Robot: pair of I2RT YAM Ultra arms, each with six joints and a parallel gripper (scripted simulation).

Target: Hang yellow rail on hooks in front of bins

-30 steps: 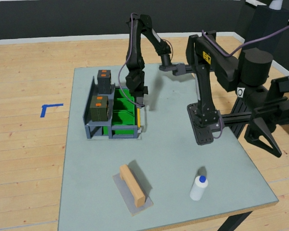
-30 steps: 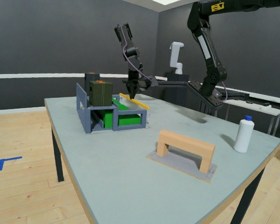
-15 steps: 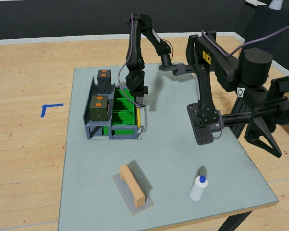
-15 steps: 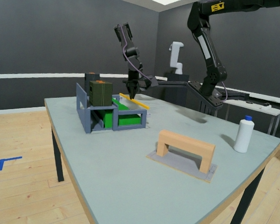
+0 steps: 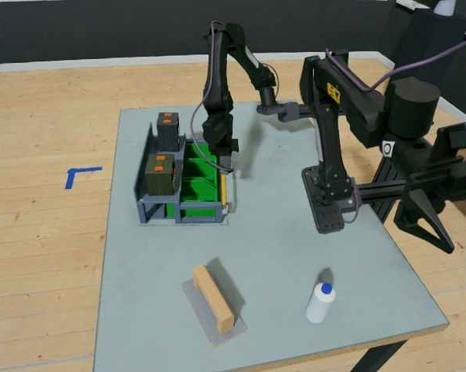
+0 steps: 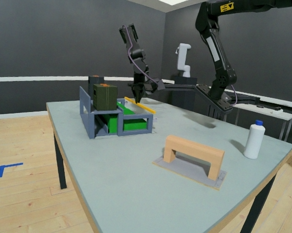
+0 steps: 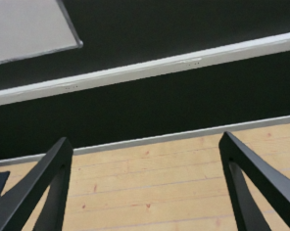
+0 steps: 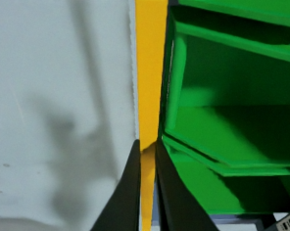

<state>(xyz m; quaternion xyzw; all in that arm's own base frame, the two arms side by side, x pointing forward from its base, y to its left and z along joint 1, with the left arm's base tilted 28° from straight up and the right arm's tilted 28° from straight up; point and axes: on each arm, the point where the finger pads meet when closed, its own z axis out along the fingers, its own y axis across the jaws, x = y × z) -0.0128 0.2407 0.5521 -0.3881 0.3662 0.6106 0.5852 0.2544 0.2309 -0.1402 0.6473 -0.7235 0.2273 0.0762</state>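
Note:
Right now my right hand is 13 cm short of the blue-grey shelf, 2 cm to the left of it and 4 cm above it. Round my right hand: white bottle (15 cm behind, 55 cm to the left, 4 cm below); then yellow rail (1 cm below).

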